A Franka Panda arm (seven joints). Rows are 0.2 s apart.
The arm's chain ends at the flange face. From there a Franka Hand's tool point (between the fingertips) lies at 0.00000 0.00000 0.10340 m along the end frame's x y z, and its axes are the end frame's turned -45 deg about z.
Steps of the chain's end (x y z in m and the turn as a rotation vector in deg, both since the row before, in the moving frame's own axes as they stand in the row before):
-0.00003 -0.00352 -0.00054 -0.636 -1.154 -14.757
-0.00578 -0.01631 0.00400 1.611 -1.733 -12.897
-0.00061 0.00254 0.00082 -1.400 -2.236 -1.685
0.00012 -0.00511 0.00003 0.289 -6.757 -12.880
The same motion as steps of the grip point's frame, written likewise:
0.00012 -0.00287 -0.00057 0.366 -1.266 -14.757
0.00681 -0.01983 0.00391 2.365 -0.086 -12.897
-0.00688 0.00037 0.00071 0.591 -2.571 -1.685
-0.00547 -0.01150 -0.00069 4.982 -4.574 -12.880

